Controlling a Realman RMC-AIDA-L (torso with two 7-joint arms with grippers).
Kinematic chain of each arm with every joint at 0, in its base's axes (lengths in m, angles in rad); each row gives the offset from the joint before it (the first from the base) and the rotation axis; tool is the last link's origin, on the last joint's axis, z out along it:
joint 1: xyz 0 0 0.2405 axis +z
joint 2: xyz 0 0 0 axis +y
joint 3: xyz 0 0 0.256 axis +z
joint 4: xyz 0 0 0 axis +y
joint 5: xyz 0 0 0.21 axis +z
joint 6: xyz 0 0 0 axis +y
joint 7: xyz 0 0 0.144 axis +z
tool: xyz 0 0 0
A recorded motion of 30 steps. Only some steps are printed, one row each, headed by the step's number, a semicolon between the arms.
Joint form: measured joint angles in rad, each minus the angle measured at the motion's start. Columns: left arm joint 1, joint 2, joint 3, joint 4, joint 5, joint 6, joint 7; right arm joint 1, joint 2, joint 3, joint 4, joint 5, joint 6, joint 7.
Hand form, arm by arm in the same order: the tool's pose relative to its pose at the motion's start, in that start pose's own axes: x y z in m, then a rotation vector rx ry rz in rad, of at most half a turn. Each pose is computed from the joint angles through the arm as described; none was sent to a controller.
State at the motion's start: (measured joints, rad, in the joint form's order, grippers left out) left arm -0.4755 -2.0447 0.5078 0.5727 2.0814 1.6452 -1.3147; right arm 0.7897 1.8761 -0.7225 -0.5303 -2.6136 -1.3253 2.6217
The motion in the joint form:
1: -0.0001 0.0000 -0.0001 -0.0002 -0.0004 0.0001 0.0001; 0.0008 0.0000 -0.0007 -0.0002 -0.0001 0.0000 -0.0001
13: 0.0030 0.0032 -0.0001 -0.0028 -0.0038 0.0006 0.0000; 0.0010 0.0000 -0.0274 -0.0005 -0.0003 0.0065 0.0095
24: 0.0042 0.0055 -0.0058 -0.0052 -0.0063 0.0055 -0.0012; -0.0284 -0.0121 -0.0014 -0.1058 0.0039 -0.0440 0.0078
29: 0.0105 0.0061 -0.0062 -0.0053 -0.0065 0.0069 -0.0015; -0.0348 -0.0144 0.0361 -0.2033 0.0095 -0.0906 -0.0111
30: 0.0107 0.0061 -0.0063 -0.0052 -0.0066 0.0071 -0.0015; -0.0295 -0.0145 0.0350 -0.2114 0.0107 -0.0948 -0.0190
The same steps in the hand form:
1: 0.0001 0.0000 0.0000 -0.0001 0.0005 0.0000; -0.0003 0.0003 0.0000 0.0003 0.0001 -0.0014
13: -0.0005 -0.0003 -0.0016 0.0030 0.0025 -0.0029; 0.0001 0.0002 0.0013 0.0173 0.0097 -0.0092
24: -0.0002 -0.0003 -0.0031 0.0039 0.0094 -0.0068; -0.0086 -0.0070 -0.0225 0.0265 -0.0465 -0.0181
29: -0.0021 0.0002 -0.0049 0.0068 0.0091 -0.0121; -0.0202 -0.0040 -0.0440 0.0210 -0.1075 -0.0549
30: -0.0022 0.0002 -0.0050 0.0069 0.0093 -0.0121; -0.0229 -0.0013 -0.0457 0.0206 -0.1118 -0.0723

